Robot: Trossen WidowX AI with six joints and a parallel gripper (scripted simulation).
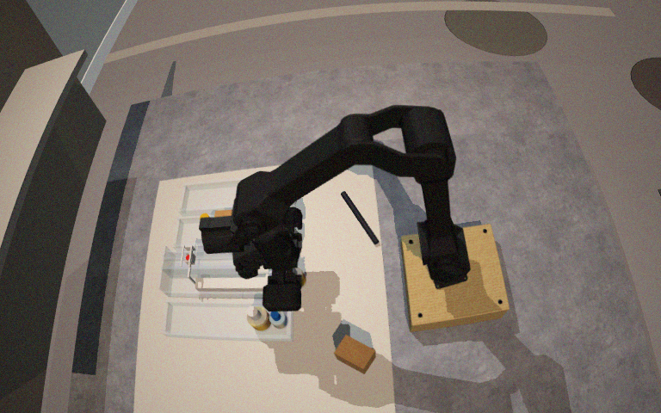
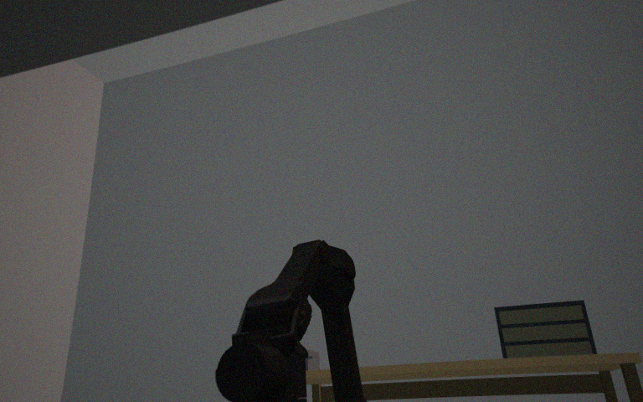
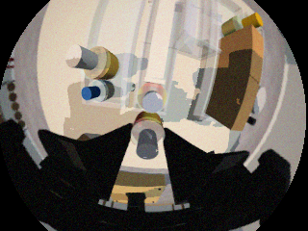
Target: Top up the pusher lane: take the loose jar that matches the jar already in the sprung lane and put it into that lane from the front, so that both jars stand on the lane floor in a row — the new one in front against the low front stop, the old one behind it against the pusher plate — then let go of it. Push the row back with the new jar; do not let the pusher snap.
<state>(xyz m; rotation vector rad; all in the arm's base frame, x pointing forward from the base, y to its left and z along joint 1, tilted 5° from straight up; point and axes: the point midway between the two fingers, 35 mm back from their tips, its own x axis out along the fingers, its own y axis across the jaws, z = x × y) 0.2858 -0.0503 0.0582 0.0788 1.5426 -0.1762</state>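
The clear lane is 17 cm ahead of my gripper tip, 5 cm to the right of it and 4 cm below it. Also, from my gripper tip: black rod: 15 cm behind, 12 cm to the right, 5 cm below.
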